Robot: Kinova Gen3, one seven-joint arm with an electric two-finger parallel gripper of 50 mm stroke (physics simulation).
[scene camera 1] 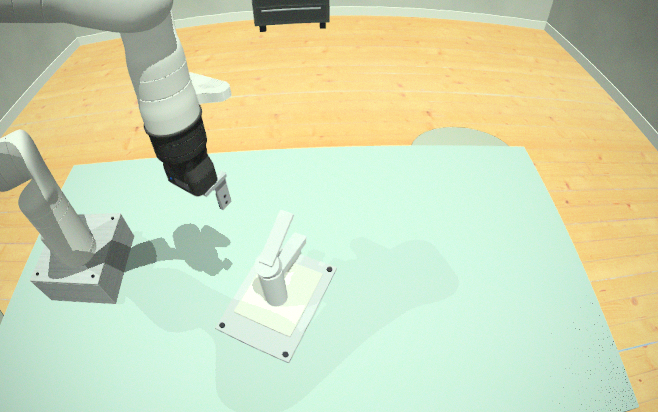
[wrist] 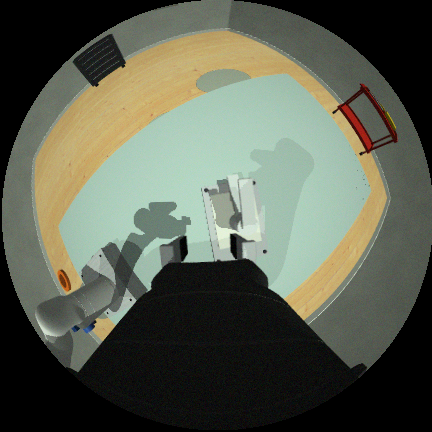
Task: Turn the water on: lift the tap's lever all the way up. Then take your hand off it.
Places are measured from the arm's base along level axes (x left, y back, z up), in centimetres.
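Pixels of known places: gripper, fingertip midpoint: (scene camera 1: pixel 212 198) (wrist: pixel 208 243); arm's base, link origin: (scene camera 1: pixel 79 251) (wrist: pixel 107 288).
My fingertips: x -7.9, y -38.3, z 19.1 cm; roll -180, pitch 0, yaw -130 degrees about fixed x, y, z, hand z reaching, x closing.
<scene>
Ahead of a thing's pixels: the offset from my fingertips to its top centre. Level surfaces: height alone.
The grey tap's upright body @[dx -4.3, dy -6.9, dz -16.1 cm] (scene camera 1: pixel 274 290) stands on a light base plate @[dx -4.3, dy -6.9, dz -27.3 cm] (scene camera 1: pixel 255 338) (wrist: pixel 209 220) with a cream panel. The flat lever @[dx -0.9, dy -9.1, dz -9.1 cm] (scene camera 1: pixel 280 234) (wrist: pixel 248 205) runs out from the top of the body, above and beside the shorter spout @[dx +1.6, dy -10.8, dz -18.6 cm] (scene camera 1: pixel 295 250) (wrist: pixel 233 183), with a gap between their far ends. The lever's exact tilt is hard to tell. My gripper (scene camera 1: pixel 223 200) (wrist: pixel 208 243) is open and empty. In the scene view it hangs above the table, to the left of the lever's far end and apart from it; one finger is largely hidden there.
The pale green table @[dz -28.5 cm] (scene camera 1: pixel 450 200) (wrist: pixel 300 115) carries the tap and the arm's grey base block (scene camera 1: pixel 75 291), which stands to the left of the tap. A dark cabinet (scene camera 1: pixel 291 16) (wrist: pixel 100 60) stands by the wall. A red-framed object (wrist: pixel 356 127) stands beyond the table.
</scene>
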